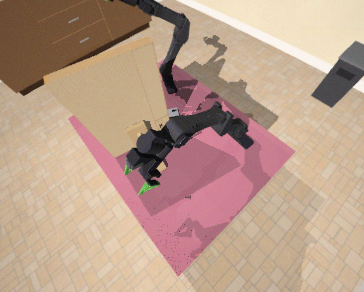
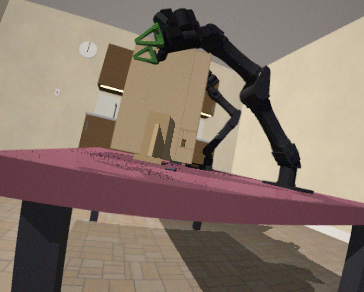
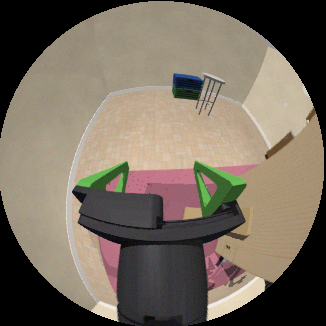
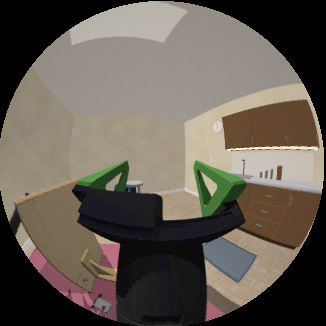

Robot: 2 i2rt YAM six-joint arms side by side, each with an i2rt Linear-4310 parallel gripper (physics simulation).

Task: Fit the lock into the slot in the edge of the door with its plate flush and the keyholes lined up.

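Where they show: left gripper, fingertip midpoint: [image 1: 132, 184] [image 2: 134, 50] [image 3: 160, 164]; right gripper, fingertip midpoint: [image 4: 160, 163]; left arm's base at its link origin: [image 1: 237, 135] [image 2: 285, 187]; right arm's base at its link origin: [image 1: 169, 84].
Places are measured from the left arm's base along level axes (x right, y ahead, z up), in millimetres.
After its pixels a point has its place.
The lock [image 1: 173, 112] @(x 389, y 194, z 20 mm) [image 4: 102, 304], a small grey plate with dark parts, lies on the pink table top [image 1: 225, 200] @(x -226, y 333, z 0 mm) [image 2: 100, 185] @(x -326, y 603, z -12 mm) beside the door's lower corner. The tall wooden door [image 1: 110, 90] @(x 326, y 492, z 462 mm) [image 2: 165, 95] @(x 322, y 465, z 311 mm) [image 3: 290, 200] [image 4: 55, 235] @(x 352, y 387, z 416 mm) stands upright; a small dark opening [image 2: 183, 143] shows low in its face. The slot in its edge cannot be made out. My left gripper [image 1: 133, 183] @(x 15, y 630, z 323 mm) [image 2: 135, 51] @(x 15, y 630, z 323 mm) [image 3: 160, 164] @(x 15, y 630, z 323 mm) is open and empty, high above the table, beside the door and away from the lock. My right gripper [image 4: 160, 163] @(x 726, y 296, z 674 mm) is open and empty, facing the room.
A wooden support [image 1: 137, 131] @(x 300, y 477, z 184 mm) [image 2: 148, 159] @(x 117, y 505, z 9 mm) [image 3: 242, 222] stands against the door's foot. A small dark piece [image 1: 187, 197] @(x -91, y 473, z 5 mm) lies on the table. Brown cabinets [image 1: 60, 40] [image 4: 270, 210], a stool [image 3: 214, 79] and stacked crates [image 3: 187, 86] stand beyond the table.
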